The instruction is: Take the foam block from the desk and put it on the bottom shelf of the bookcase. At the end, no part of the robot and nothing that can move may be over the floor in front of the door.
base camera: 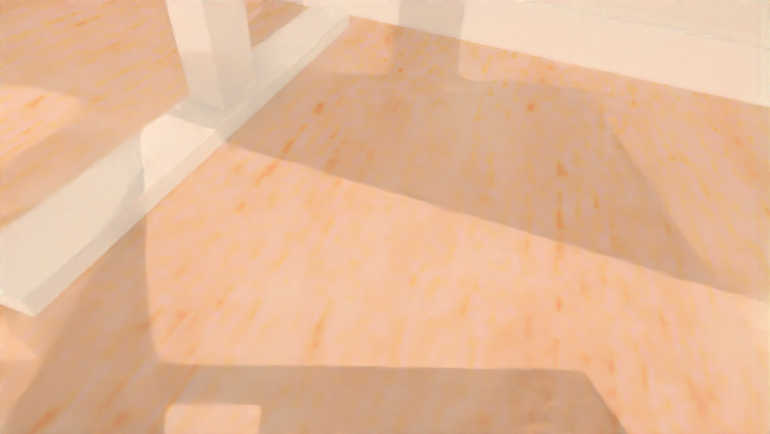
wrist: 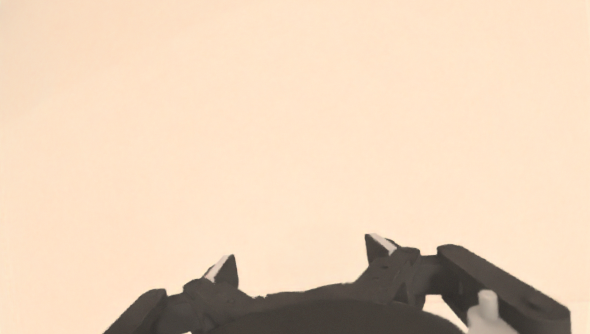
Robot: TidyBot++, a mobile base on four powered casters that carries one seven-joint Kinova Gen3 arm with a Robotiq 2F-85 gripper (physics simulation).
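Frame: origin at the arm's base, x left, y ahead, z down, level; centimetres.
Seen in the pictures: gripper, fingertip midpoint: (wrist: 301, 258).
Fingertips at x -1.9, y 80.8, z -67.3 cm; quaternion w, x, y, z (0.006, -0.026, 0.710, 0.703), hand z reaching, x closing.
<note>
A point is followed by its place in that frame.
My gripper (wrist: 301, 258) @[z -67.3, x -1.9, y 80.8 cm] is open at the bottom of the wrist view, its two dark fingertips wide apart, with nothing between them. The foam block and the bookcase do not show in either view. A white upright leg (base camera: 215, 59) @[z 30.2, x 17.6, y 61.2 cm], which looks like part of the desk, stands on a long white foot (base camera: 70, 215) at the left of the base camera view. The desk top does not show in the base camera view. A plain cream surface fills the wrist view behind the fingers, and I cannot tell for certain what it is.
The wood-patterned floor (base camera: 377, 258) @[z 39.7, x -2.4, y 39.2 cm] spreads across the base camera view, with broad shadows on it. A white baseboard (base camera: 620, 48) @[z 35.2, x -45.7, y 85.3 cm] runs along the wall at the upper right, beyond the far end of the white foot. The door does not show.
</note>
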